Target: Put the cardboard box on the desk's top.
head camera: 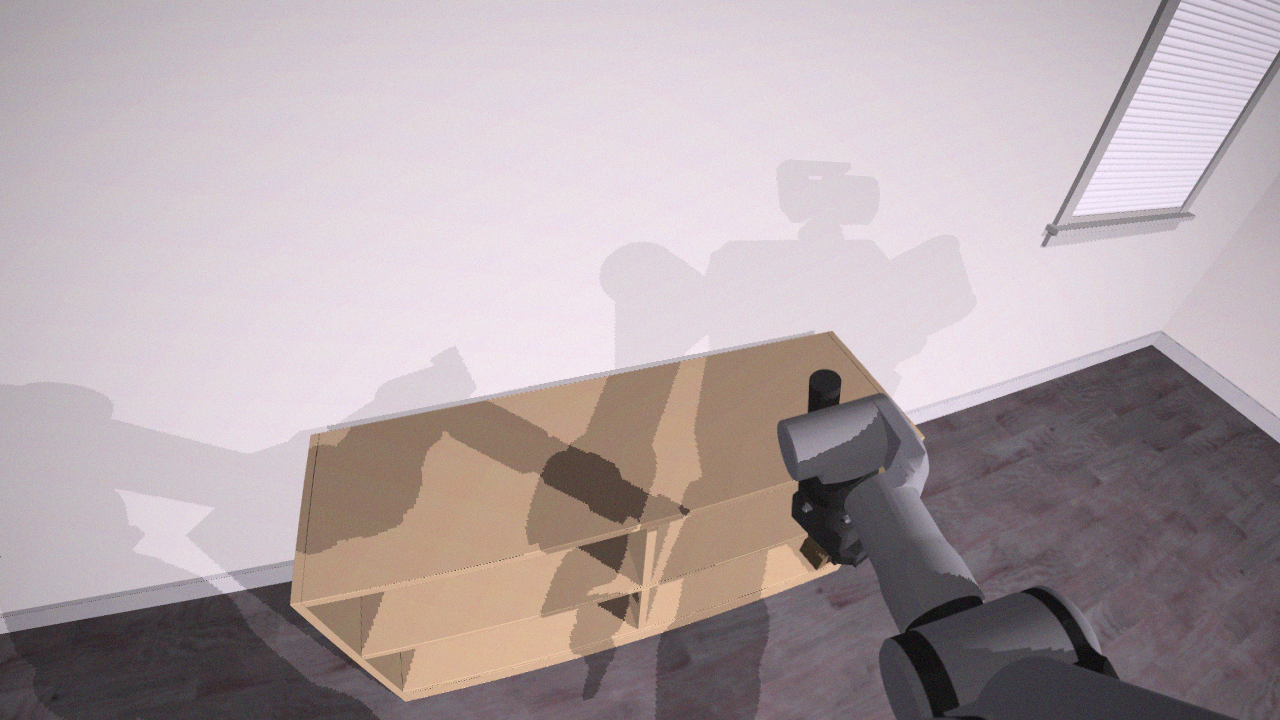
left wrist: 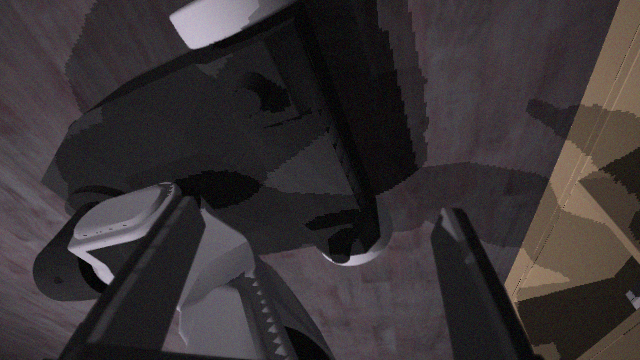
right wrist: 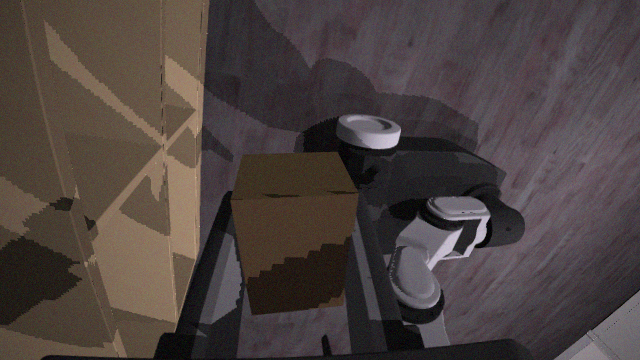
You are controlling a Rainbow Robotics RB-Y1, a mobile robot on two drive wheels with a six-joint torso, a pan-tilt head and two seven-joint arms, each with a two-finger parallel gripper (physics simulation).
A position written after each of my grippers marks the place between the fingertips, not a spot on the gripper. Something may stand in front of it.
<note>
I see my left gripper (left wrist: pixel 315 216), my right gripper (head camera: pixel 826 548), a brown cardboard box (right wrist: pixel 294 213) and a light wooden shelf unit (head camera: pixel 441 550).
My right gripper also shows in the right wrist view (right wrist: pixel 295 205). The light wooden shelf unit is seen too in the left wrist view (left wrist: pixel 567 285) and in the right wrist view (right wrist: pixel 108 108). The left wrist view misses the brown cardboard box: it is out of frame.
</note>
